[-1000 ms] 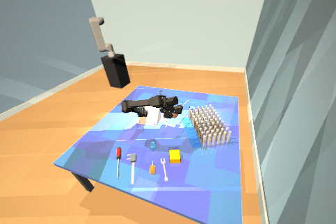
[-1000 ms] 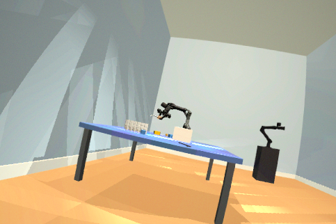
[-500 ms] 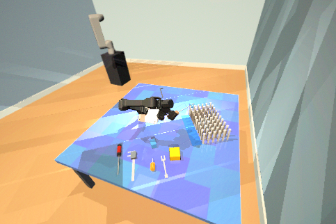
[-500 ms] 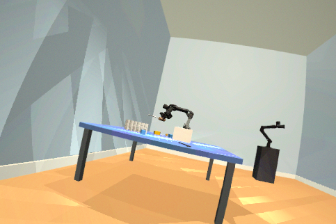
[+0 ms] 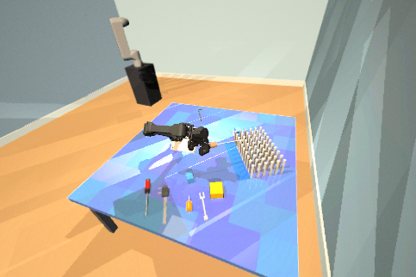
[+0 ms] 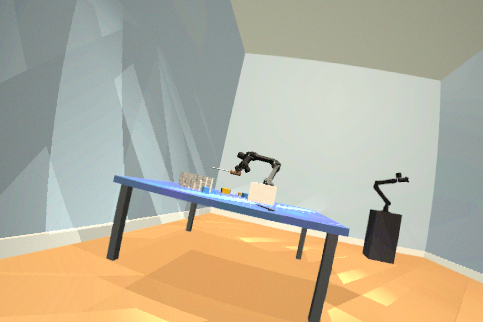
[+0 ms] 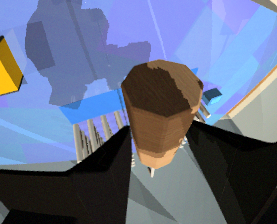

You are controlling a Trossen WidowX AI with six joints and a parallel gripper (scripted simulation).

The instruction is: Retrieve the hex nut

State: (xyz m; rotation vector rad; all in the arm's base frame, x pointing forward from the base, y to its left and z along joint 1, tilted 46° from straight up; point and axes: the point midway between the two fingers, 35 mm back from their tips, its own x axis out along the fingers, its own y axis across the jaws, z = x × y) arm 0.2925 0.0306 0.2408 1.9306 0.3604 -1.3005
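The bright blue strip lies 130 mm ahead of my gripper tip, 140 mm to the left of it and 200 mm below it. The rest, counted from my gripper tip: yellow block: 110 mm ahead, 170 mm to the right, 170 mm below; pale fork-like tool: 80 mm ahead, 280 mm to the right, 190 mm below; orange-handled tool: 10 mm ahead, 310 mm to the right, 180 mm below.
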